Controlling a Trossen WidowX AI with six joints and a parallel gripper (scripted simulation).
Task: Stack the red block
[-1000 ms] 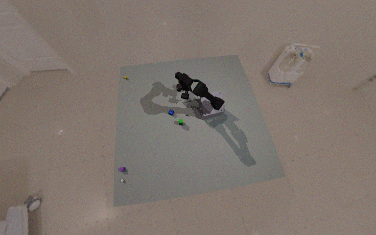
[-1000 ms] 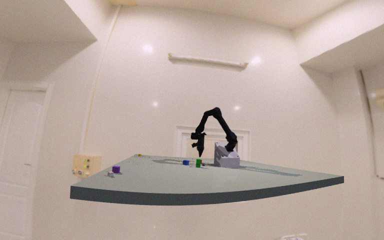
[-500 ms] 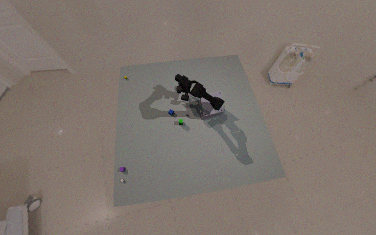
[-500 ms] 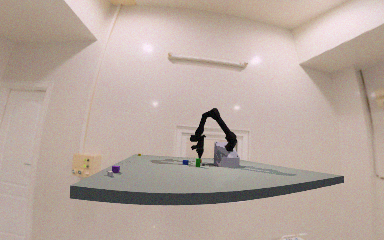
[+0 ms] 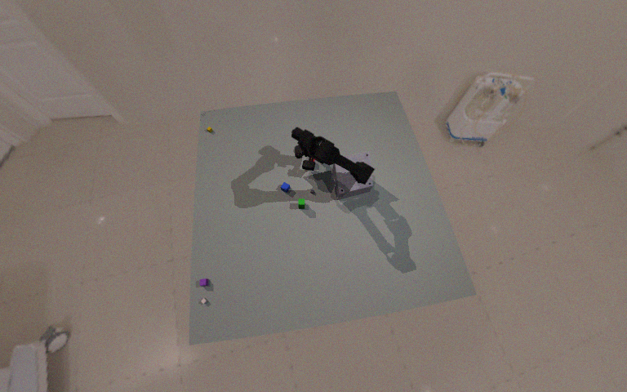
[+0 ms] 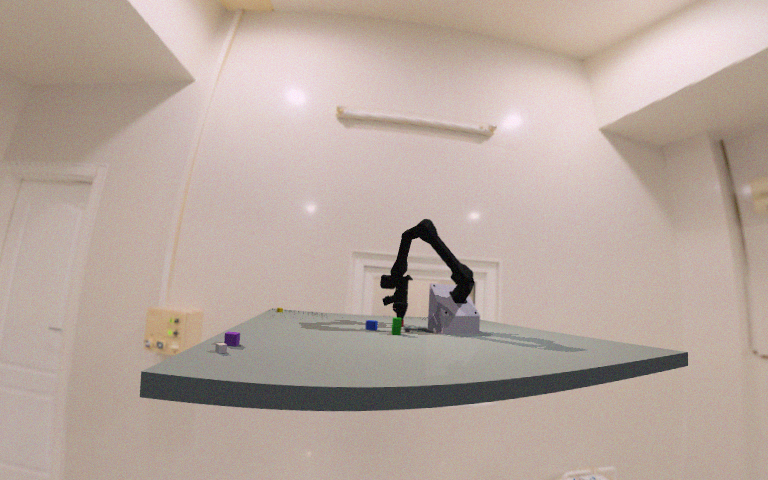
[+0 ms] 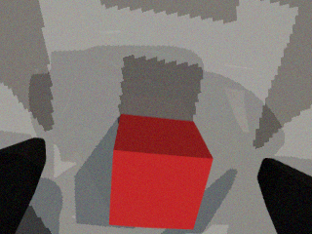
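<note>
Now: gripper tip 170 mm to the right of the small dark cube and 50 mm short of it. From my gripper tip the other things lie so: blue block 180 mm ahead, 110 mm to the left, 10 mm above; red block right at my gripper tip; yellow cube 510 mm ahead, 410 mm to the right.
</note>
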